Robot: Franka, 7 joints.
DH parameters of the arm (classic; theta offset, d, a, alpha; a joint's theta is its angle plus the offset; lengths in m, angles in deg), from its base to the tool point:
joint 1: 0 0.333 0 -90
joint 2: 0 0 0 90
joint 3: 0 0.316 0.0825 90
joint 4: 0 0 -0.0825 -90
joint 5: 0 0.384 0 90
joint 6: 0 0 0.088 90
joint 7: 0 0.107 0 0
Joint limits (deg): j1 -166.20..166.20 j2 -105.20..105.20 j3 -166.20..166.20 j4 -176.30..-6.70 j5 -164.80..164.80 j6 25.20..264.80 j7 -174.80..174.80
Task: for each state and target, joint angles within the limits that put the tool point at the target. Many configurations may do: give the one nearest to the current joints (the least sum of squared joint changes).
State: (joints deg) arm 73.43 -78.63 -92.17 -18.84 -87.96 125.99 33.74
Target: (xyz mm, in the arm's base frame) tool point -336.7 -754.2 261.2
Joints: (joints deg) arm 62.04 -89.62 -93.99 -6.70 -88.11 108.66 33.74
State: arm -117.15 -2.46 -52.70 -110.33 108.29 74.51 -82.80
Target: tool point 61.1 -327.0 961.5
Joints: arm -88.02 -19.19 -7.71 -84.79 111.93 73.08 -82.80
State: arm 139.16 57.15 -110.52 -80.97 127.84 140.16 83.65
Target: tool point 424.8 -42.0 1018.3
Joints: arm 114.81 12.41 -134.52 -63.74 128.11 139.34 83.65
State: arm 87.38 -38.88 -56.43 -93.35 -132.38 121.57 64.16
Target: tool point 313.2 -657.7 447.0
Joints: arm 61.77 -64.89 -93.23 -89.87 -130.10 114.46 64.16
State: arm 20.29 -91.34 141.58 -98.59 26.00 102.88 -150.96
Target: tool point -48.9 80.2 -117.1
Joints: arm 21.04 -91.48 162.33 -125.92 26.75 89.69 -150.96
